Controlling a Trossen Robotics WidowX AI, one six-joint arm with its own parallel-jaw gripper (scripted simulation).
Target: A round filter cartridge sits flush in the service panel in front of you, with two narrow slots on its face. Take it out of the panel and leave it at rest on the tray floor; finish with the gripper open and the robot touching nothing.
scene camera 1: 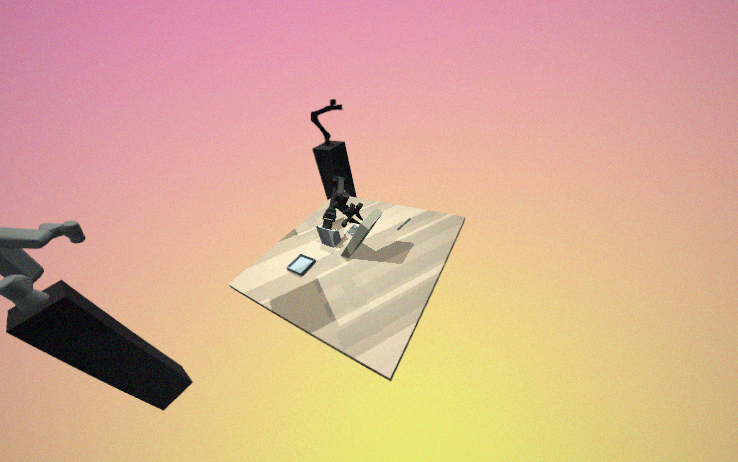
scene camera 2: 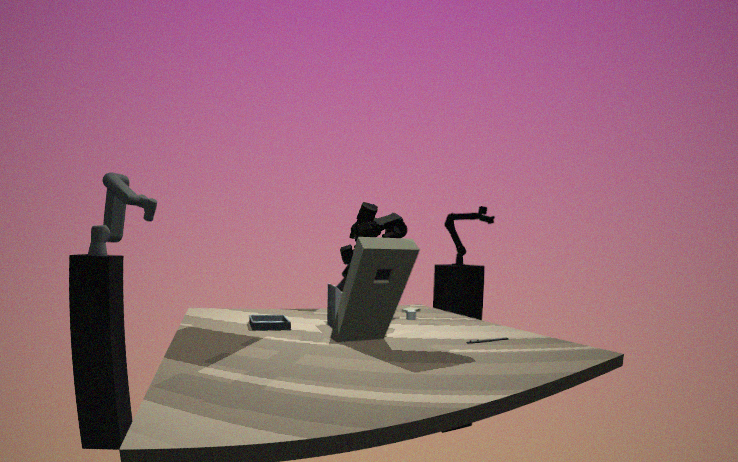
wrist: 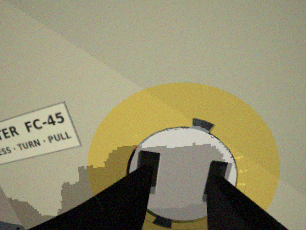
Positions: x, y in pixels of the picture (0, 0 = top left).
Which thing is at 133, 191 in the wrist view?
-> My gripper.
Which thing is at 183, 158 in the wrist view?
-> A filter cartridge.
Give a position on a service panel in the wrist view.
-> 88, 88
